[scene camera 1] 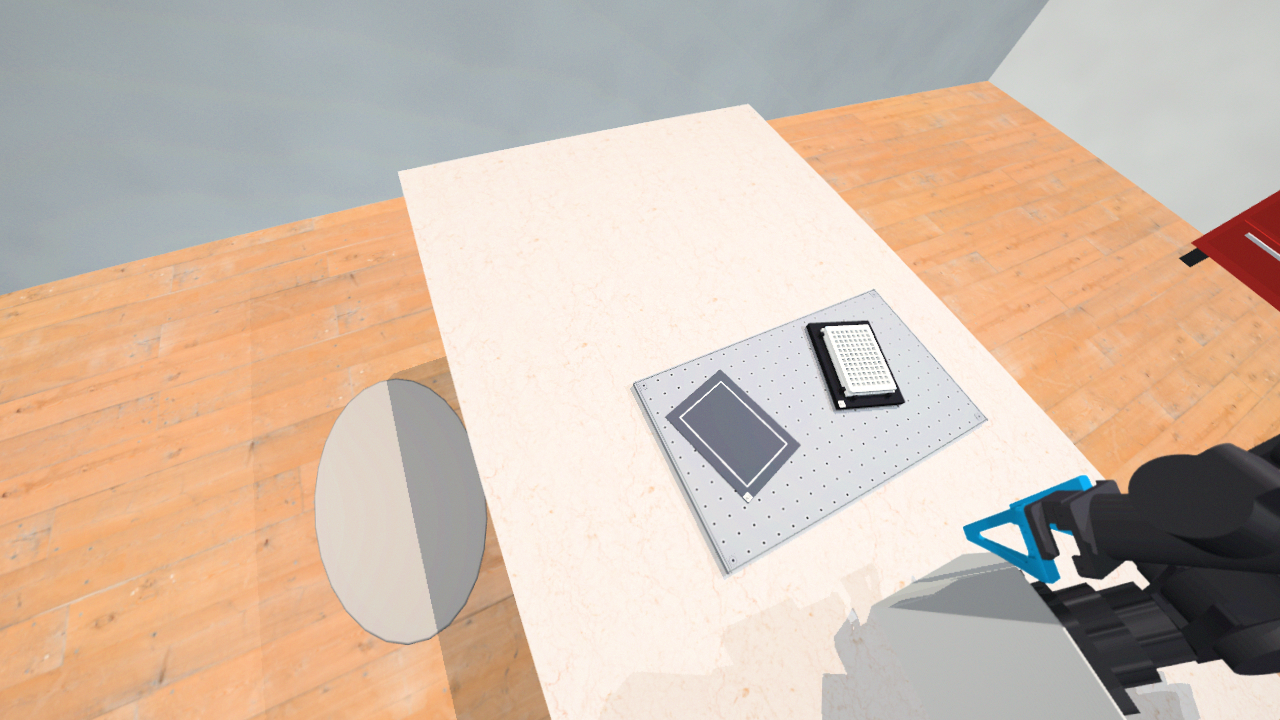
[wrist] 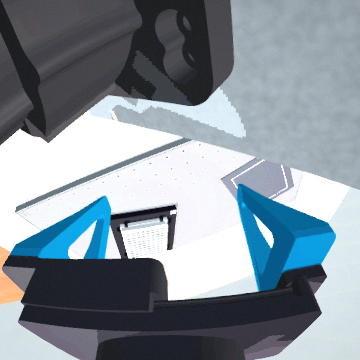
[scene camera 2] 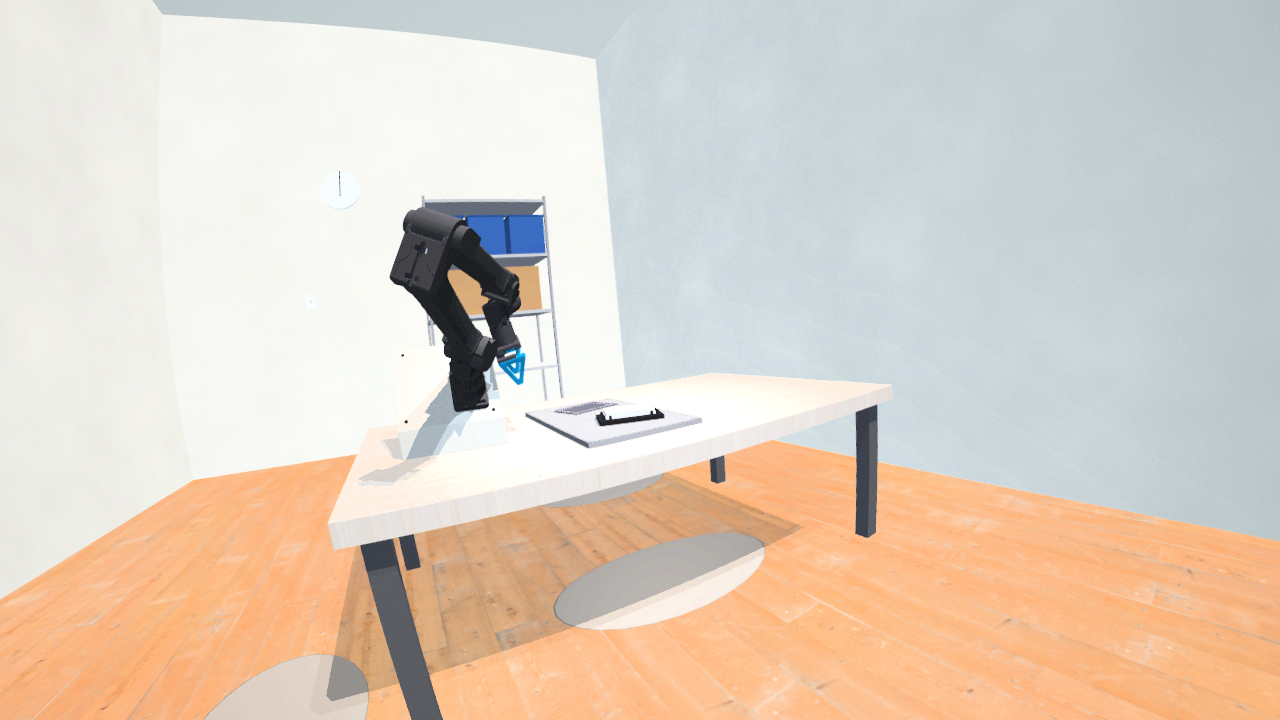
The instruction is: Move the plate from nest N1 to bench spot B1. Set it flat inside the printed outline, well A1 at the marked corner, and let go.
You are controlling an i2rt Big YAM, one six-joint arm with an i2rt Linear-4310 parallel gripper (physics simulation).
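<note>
The white well plate sits in the black nest N1, which has a small white mark at one corner. Bench spot B1 is a dark grey rectangle with a white printed outline and no plate on it. Its white corner mark shows in scene camera 1. My gripper is open and empty, with blue fingers apart. It hangs high above the bench, short of the board and away from the plate. The A1 lettering is too small to read.
The nest and spot are on a perforated grey board on the pale table. The arm's pale base block stands beside the board. A shelf unit stands behind the arm.
</note>
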